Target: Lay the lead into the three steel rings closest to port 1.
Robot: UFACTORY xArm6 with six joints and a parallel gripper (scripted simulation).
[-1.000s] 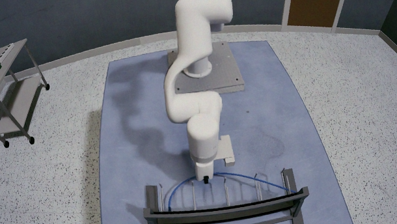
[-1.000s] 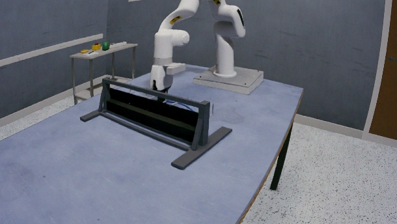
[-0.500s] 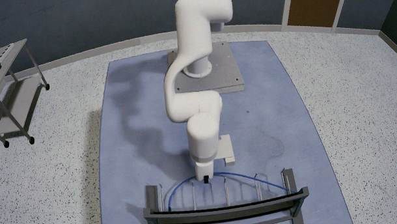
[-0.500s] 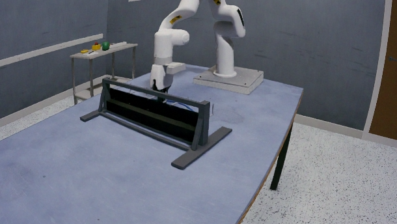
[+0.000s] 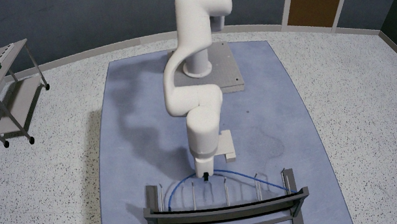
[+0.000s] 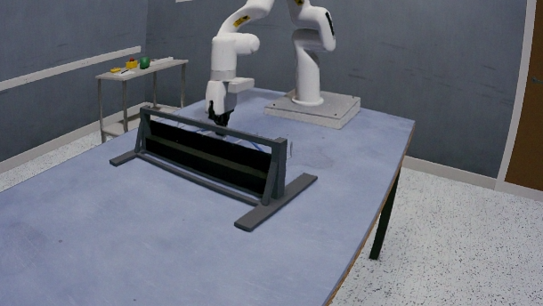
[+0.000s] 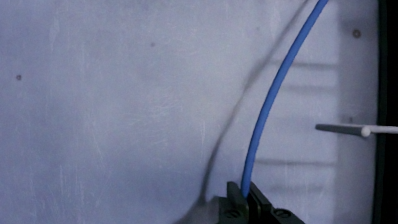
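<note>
Now: hand 18 cm short of the rack, 3 cm to the right of it and 1 cm below it.
</note>
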